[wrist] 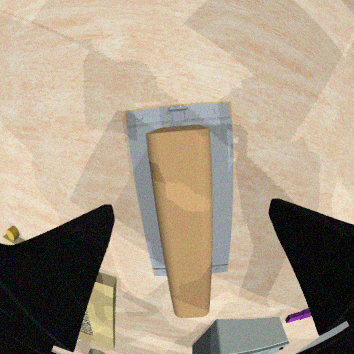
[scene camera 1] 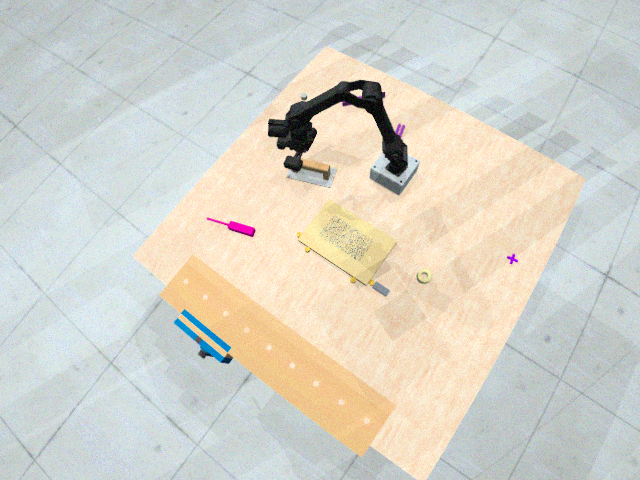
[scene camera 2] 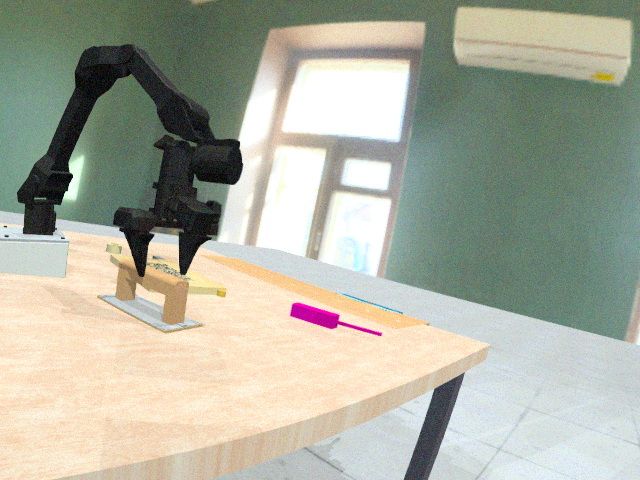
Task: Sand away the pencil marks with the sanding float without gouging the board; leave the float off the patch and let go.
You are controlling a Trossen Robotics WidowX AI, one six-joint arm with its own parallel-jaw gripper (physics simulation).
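Frame: origin at the arm's base, x ahead, y left, z up, level; millimetres.
Where they show: gripper, fingertip midpoint: [wrist: 193,210] [scene camera 1: 302,160] [scene camera 2: 162,275]; arm's base at its link origin: [scene camera 1: 396,167] [scene camera 2: 37,232].
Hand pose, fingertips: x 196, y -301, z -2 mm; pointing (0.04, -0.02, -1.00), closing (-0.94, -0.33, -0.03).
Observation:
Each offset is from my fingertips to the top centre of the thing. "spot": to the spot under its first point.
The sanding float @[dx -8, dy +33, dz +2 mm] [scene camera 1: 316,166] [scene camera 2: 175,304] [wrist: 185,225] lies flat on the table, its tan wooden handle standing above a thin grey plate. My gripper [scene camera 2: 162,274] [wrist: 193,210] is open and empty, its fingertips at about the height of the handle's top. In the wrist view the handle runs between the fingers with a gap on both sides. The yellow board @[dx +131, dy +325, dz -55 mm] [scene camera 1: 382,245] [scene camera 2: 204,285] [wrist: 106,312] lies apart from the float. The dark pencil marks @[spot: dx +125, dy +316, dz -55 mm] [scene camera 1: 346,237] [scene camera 2: 165,269] [wrist: 86,324] cover its middle; in the wrist view a finger hides part of them.
A magenta screwdriver-like tool @[dx +361, dy -61, dz -45 mm] [scene camera 1: 241,228] [scene camera 2: 315,315] lies on the table. The arm's grey base [scene camera 1: 385,180] [scene camera 2: 33,256] stands near the float. A small grey block @[dx +197, dy +529, dz -59 mm] [scene camera 1: 380,288] sits at a board corner, and a pale ring @[dx +67, dy +619, dz -48 mm] [scene camera 1: 418,277] beyond it. An orange strip [scene camera 1: 279,356] runs along one edge.

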